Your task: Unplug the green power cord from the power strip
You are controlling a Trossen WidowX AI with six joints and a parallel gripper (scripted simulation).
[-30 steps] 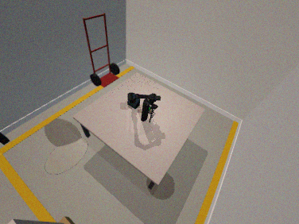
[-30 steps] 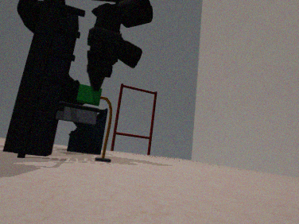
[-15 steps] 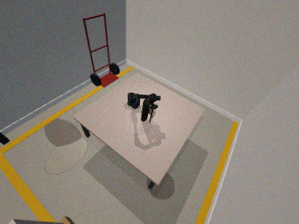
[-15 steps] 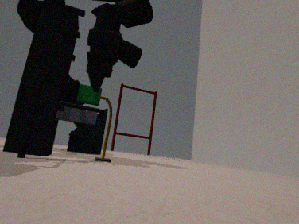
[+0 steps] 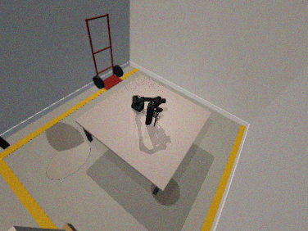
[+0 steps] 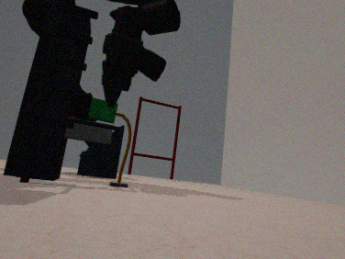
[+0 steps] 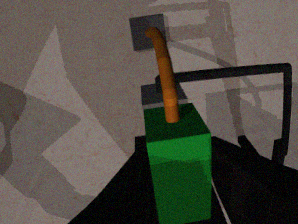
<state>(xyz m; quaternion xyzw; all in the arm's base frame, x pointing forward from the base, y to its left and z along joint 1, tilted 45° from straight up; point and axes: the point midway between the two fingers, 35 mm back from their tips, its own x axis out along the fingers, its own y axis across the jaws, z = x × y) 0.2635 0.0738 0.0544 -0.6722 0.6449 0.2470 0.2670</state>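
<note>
My gripper tip is now 30 mm to the left of the green plug.
</note>
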